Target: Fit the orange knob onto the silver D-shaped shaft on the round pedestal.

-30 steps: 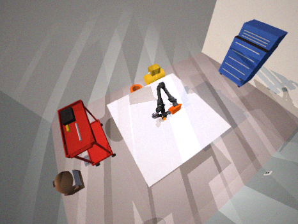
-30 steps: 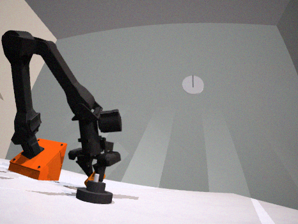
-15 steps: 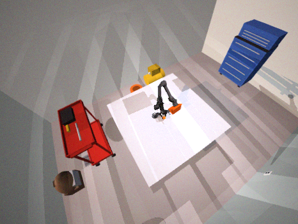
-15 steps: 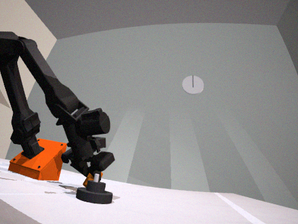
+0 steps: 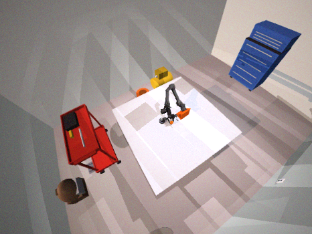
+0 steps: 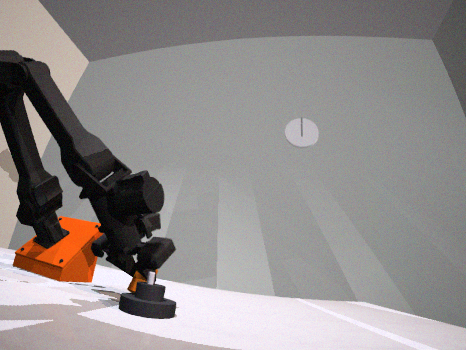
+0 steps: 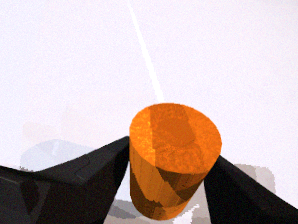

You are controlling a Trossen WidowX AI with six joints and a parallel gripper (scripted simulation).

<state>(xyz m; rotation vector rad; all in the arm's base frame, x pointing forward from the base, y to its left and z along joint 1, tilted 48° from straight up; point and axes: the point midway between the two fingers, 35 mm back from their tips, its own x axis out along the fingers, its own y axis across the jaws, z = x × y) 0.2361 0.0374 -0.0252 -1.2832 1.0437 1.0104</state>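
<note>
Now: gripper tip 1 cm to the left of the orange knob and 1 cm below it. The rest, counted from my gripper tip: round black pedestal 11 cm to the right, 8 cm ahead.
</note>
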